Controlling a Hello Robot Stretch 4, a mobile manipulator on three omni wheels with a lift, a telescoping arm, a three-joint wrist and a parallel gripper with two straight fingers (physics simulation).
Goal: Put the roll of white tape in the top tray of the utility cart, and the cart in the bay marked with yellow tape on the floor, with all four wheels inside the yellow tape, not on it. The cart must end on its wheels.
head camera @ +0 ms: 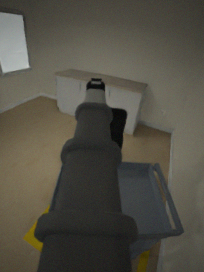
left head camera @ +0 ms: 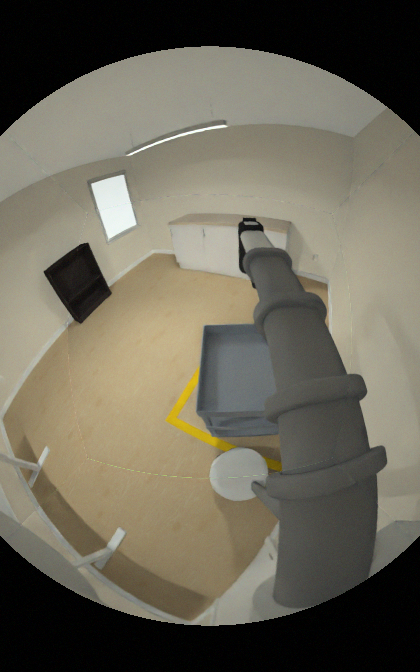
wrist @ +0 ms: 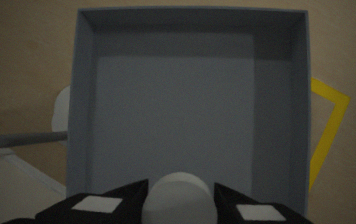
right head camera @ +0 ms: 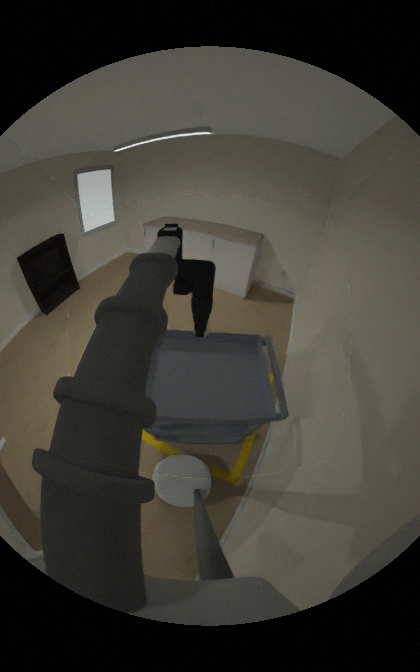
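Note:
My gripper point(right head camera: 201, 334) point(wrist: 180, 197) is shut on the white tape roll point(wrist: 180, 205), which sits between the fingertips at the bottom of the wrist view. The fingers and roll are over the utility cart's blue-grey top tray point(head camera: 142, 200) point(left head camera: 237, 370) point(right head camera: 212, 380) point(wrist: 175, 110), near its far side in the right head view; their height above it is hard to judge. The cart is upright, and its visible tray floor is bare. Yellow tape point(head camera: 34, 236) point(left head camera: 195, 430) point(right head camera: 242, 459) point(wrist: 326, 137) shows beside and in front of the cart. The wheels are hidden, so their relation to the tape cannot be seen.
A wall stands close to the cart's handle point(right head camera: 278, 380) on the right. A white cabinet point(left head camera: 215, 250) point(right head camera: 227, 260) is at the back, and a dark shelf unit point(left head camera: 107, 294) is at the left. A white disc point(left head camera: 239, 474) point(right head camera: 177, 480) overlaps the near tape in the head views.

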